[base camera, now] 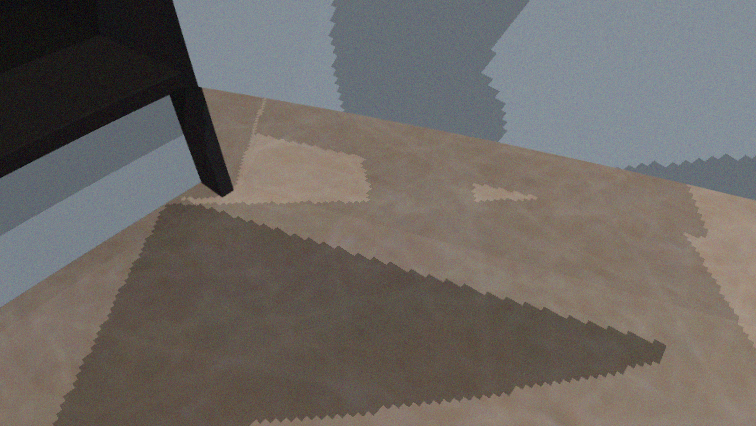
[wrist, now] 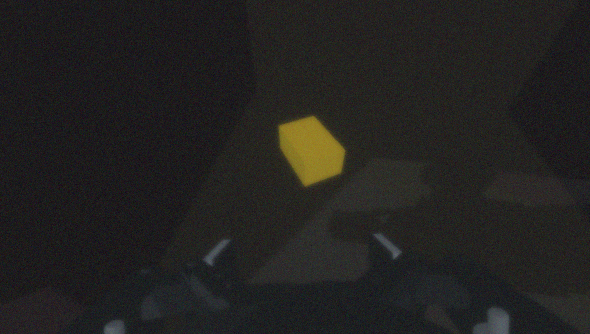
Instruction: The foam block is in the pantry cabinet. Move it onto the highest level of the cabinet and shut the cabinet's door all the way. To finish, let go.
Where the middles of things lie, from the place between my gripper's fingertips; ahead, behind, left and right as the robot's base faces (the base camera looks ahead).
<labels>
The yellow foam block (wrist: 314,154) is 11 cm ahead of my hand, 17 cm to the left of it and 9 cm below it.
</labels>
